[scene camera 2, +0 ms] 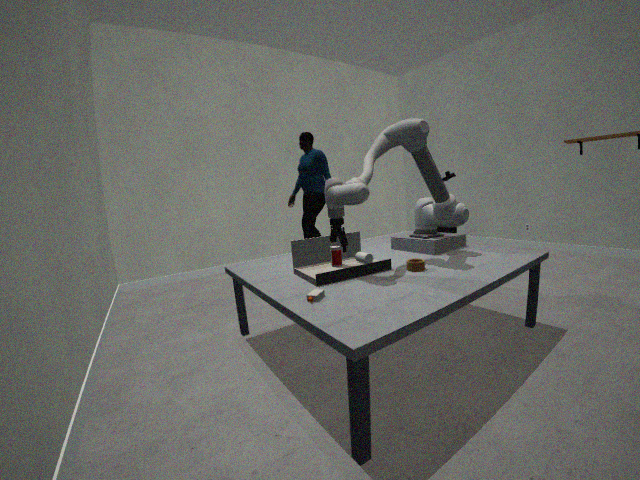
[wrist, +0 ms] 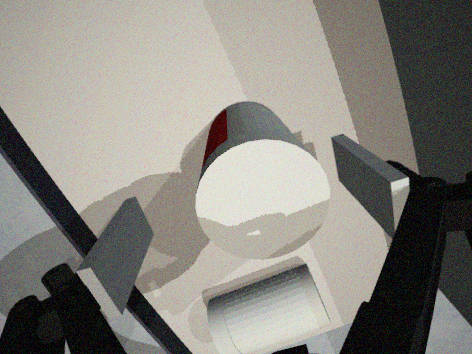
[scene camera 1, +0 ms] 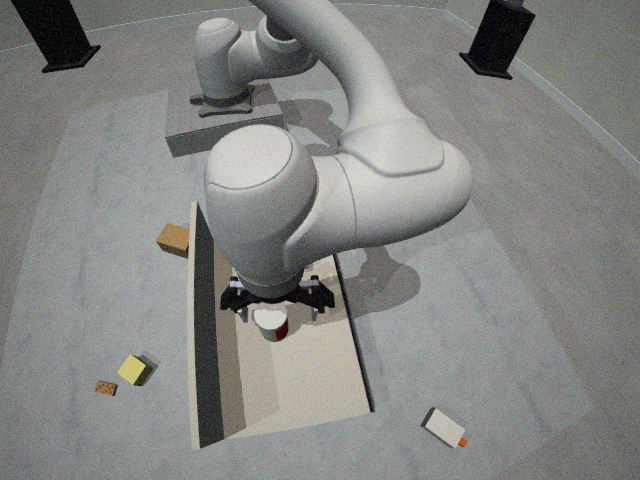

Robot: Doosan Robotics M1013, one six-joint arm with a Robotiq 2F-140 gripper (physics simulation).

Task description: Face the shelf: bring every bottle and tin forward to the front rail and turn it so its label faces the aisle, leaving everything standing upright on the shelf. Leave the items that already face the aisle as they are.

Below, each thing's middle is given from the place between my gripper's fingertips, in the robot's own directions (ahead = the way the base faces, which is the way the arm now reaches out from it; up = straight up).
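Labels:
From my hand: shelf back wall (scene camera 1: 206, 422), 150 mm to the right; dark front rail (scene camera 2: 325, 278), 150 mm to the left, 60 mm below, 20 mm behind; beige shelf board (scene camera 1: 312, 376), 80 mm below, 10 mm behind. My hand: 10 mm past the shelf (scene camera 1: 240, 384). Nearest to my hand of the things named here, going by their middles: the shelf.

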